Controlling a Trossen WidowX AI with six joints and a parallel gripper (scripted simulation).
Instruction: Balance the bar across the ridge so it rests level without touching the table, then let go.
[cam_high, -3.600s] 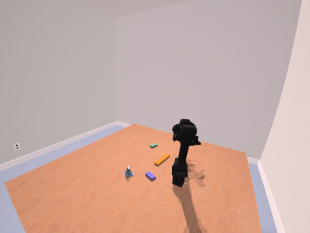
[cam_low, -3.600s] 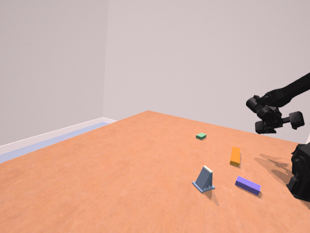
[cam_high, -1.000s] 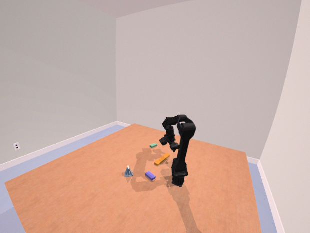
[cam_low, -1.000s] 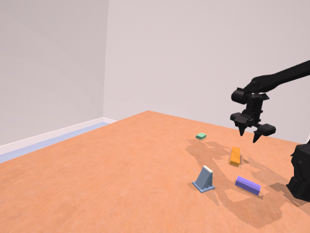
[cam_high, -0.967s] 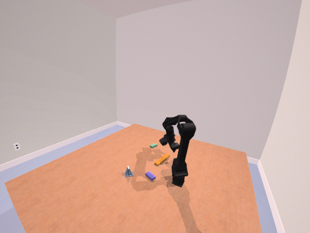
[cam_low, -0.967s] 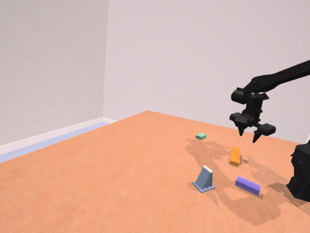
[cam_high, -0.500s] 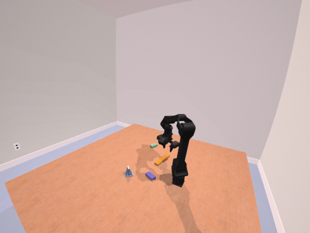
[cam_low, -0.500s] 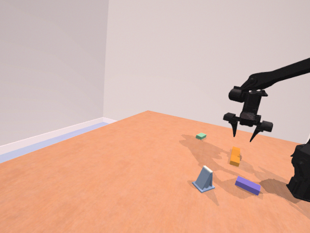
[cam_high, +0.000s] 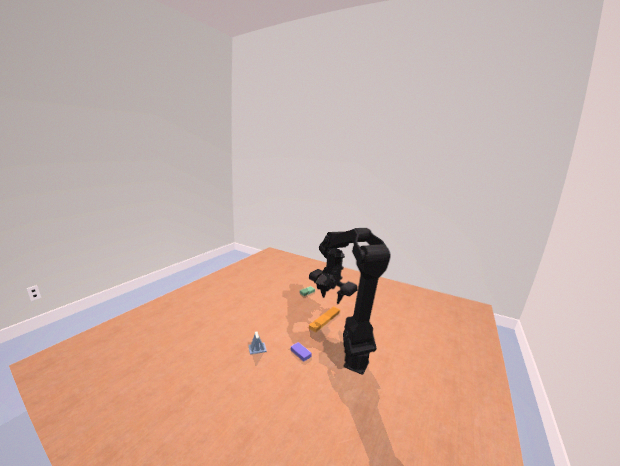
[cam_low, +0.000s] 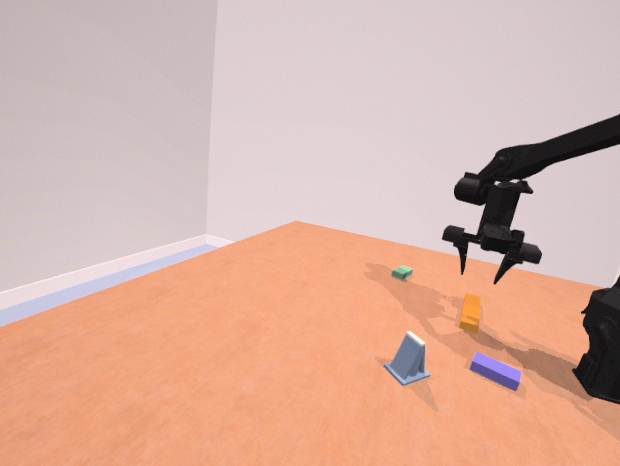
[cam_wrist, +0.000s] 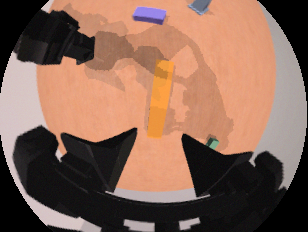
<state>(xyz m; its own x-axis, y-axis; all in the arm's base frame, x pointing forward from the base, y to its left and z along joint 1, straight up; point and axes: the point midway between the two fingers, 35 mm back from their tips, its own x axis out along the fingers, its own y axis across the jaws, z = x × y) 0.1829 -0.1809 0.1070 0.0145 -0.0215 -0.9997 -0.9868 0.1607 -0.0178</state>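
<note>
The orange bar lies 6 cm below my gripper tip and 3 cm to the left of it. The rest, counted from my gripper tip: purple block (23 cm to the left, 6 cm below, 1 cm behind); then green block (16 cm ahead, 11 cm to the right, 6 cm below).
</note>
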